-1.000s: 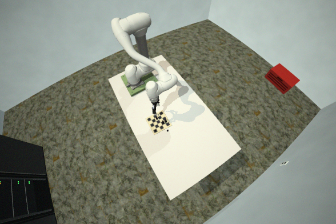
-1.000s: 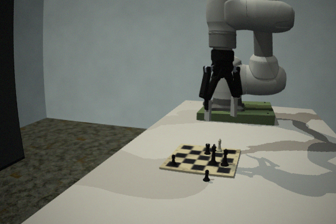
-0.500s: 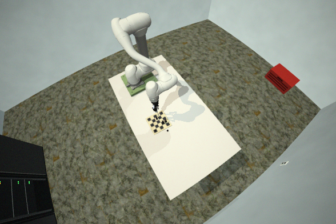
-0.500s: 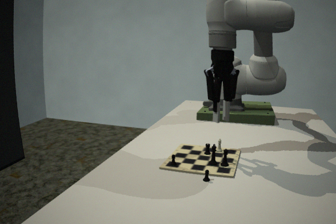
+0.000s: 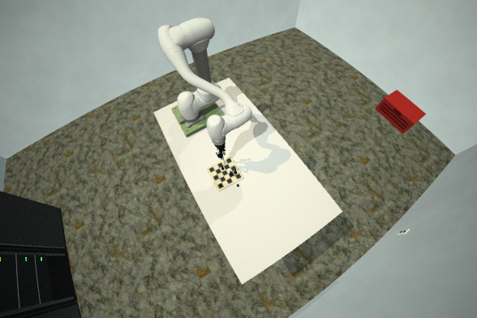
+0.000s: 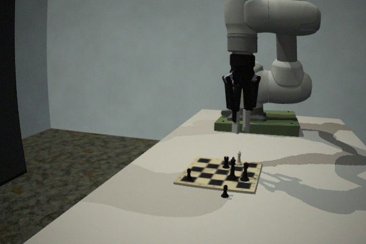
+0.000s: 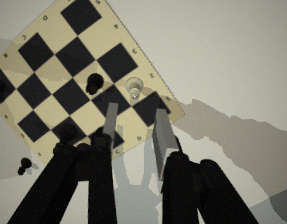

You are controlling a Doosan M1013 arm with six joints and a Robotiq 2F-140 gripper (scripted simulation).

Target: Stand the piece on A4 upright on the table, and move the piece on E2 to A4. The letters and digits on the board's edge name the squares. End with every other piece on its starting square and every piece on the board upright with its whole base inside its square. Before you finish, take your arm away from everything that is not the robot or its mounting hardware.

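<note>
Now: the white piece 11 cm below my hand. Also, from my hand: chessboard 14 cm below, 7 cm ahead, 4 cm to the right; then black rook 12 cm below, 4 cm to the right, 3 cm ahead.
</note>
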